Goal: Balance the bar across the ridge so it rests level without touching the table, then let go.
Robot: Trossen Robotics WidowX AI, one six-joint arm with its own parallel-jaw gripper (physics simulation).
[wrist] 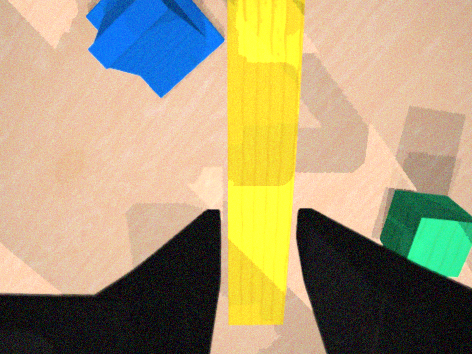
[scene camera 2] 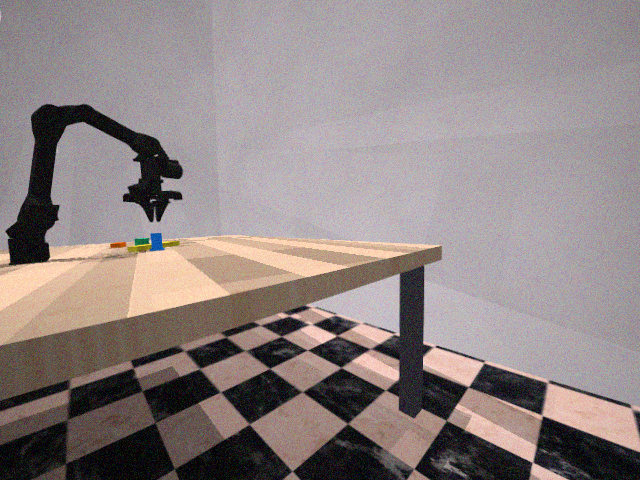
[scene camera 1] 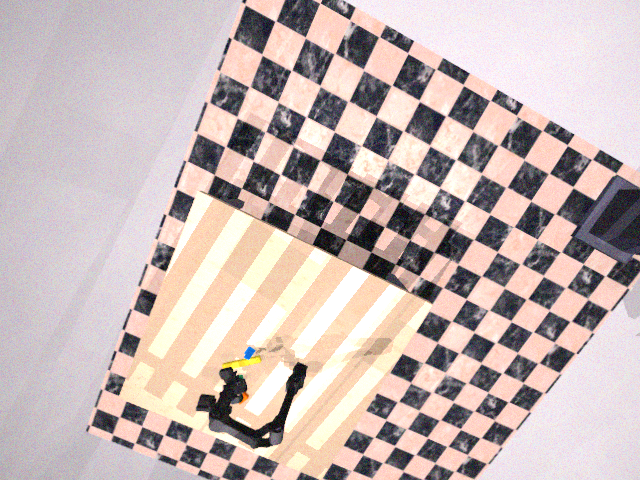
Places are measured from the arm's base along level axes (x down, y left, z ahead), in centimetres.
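Where they show: gripper, fingertip midpoint: [wrist: 258, 223] [scene camera 2: 155, 222] [scene camera 1: 237, 372]; arm's base, link origin: [scene camera 2: 29, 262] [scene camera 1: 300, 368].
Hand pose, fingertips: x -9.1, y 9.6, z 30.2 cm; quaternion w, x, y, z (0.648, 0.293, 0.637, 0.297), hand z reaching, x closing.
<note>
Each offset is from my fingertips to the top centre of the thing. Level surfaces: height alone.
A long yellow bar @[dy +1.0, dx +7.5, dz +0.1 cm] [scene camera 1: 241, 363] [scene camera 2: 171, 243] [wrist: 262, 100] lies flat on the table. A blue block @[dy -6.8, dx +4.1, dz -1.3 cm] [scene camera 1: 249, 352] [scene camera 2: 156, 241] [wrist: 155, 50] with a notched outline stands close beside one side of it. A green block @[dy +10.8, dx +5.8, dz -2.7 cm] [scene camera 1: 240, 377] [scene camera 2: 141, 241] [wrist: 440, 245] stands on the other side, apart from the bar. I cannot tell for sure which block is the ridge. My gripper [scene camera 2: 156, 221] [wrist: 258, 223] is part-way open and empty, pointing down above the bar. In the wrist view its fingertips appear on either side of the bar near one end.
An orange piece @[dy +21.9, dx +7.5, dz -9.1 cm] [scene camera 1: 244, 397] [scene camera 2: 118, 244] lies on the table @[dx +9.1 cm] [scene camera 1: 232, 268] [scene camera 2: 310, 263], partly hidden by the arm in the first scene view. The arm's shadow falls across the tabletop.
</note>
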